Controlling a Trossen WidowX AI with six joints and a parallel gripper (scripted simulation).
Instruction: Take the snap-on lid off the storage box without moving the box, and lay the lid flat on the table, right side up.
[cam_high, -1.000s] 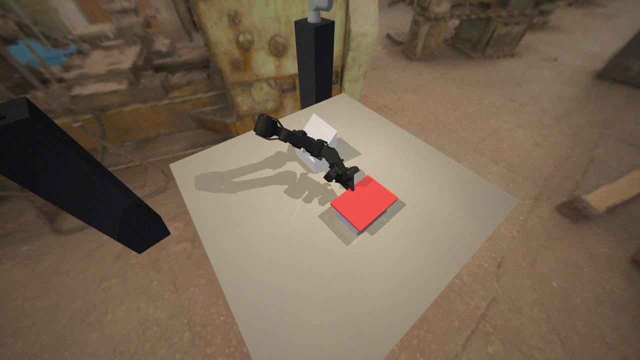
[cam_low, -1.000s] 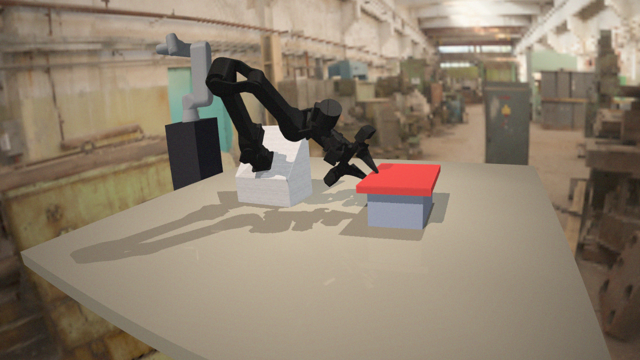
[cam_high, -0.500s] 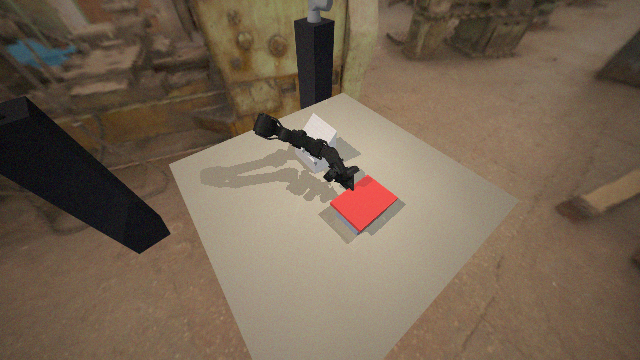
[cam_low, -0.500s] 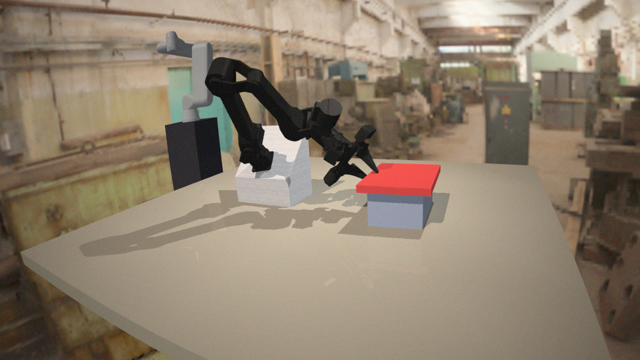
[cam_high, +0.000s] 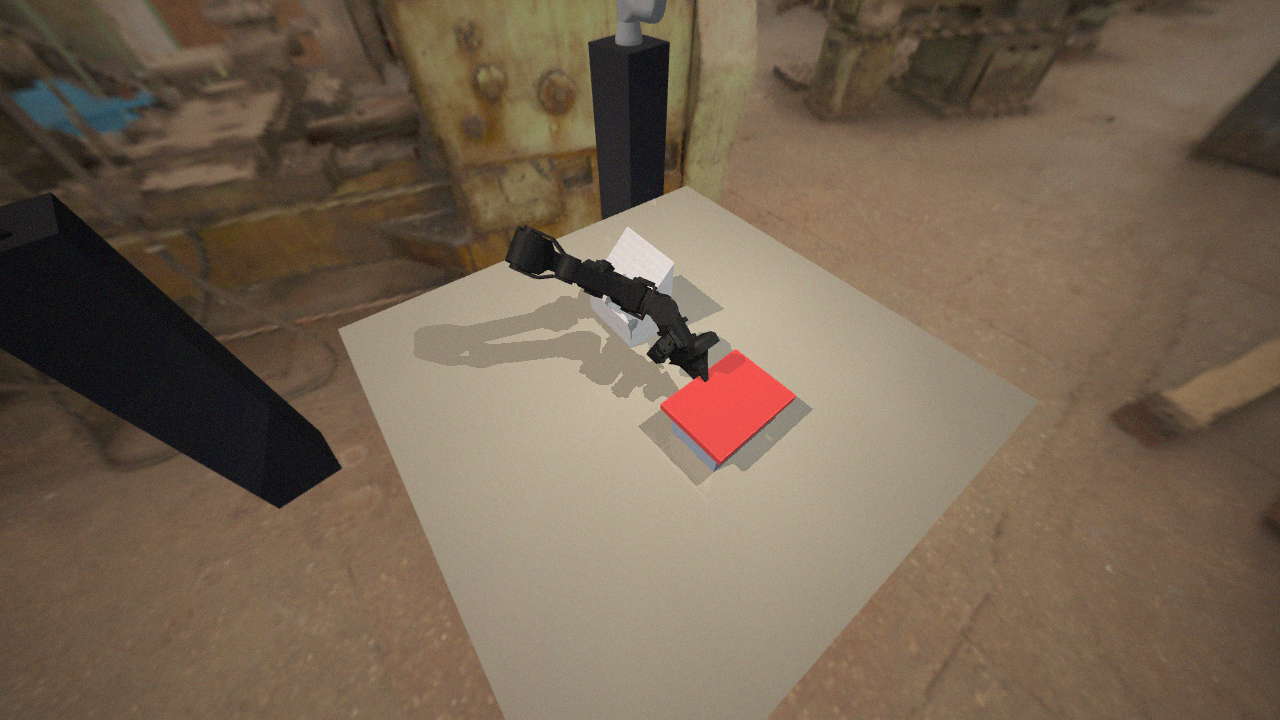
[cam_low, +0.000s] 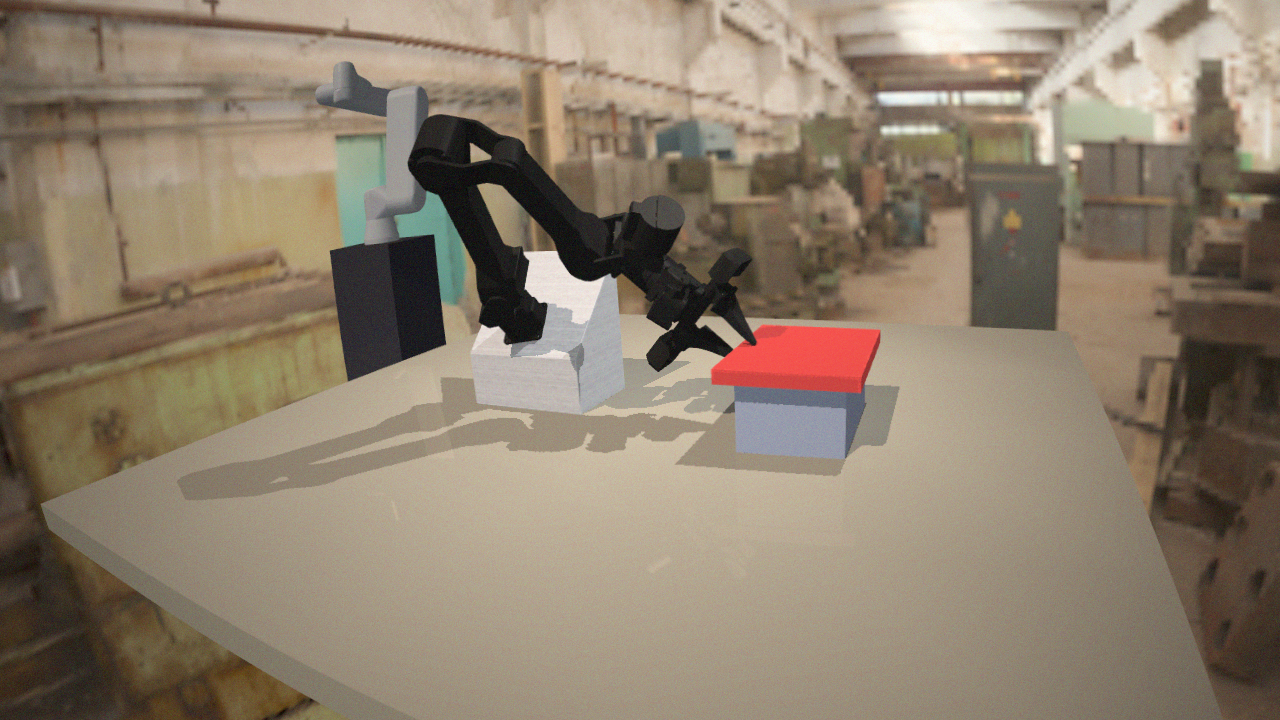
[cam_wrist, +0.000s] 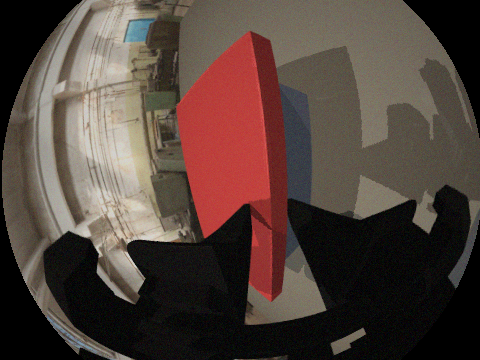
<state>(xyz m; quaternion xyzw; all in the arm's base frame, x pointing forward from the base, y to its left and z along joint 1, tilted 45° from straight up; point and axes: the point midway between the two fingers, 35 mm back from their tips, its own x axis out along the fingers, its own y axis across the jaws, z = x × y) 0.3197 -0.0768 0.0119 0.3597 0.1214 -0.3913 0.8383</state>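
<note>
Now: the red lid 80 mm ahead of my gripper tip. The rest, counted from my gripper tip: blue storage box: 80 mm ahead, 50 mm below.
</note>
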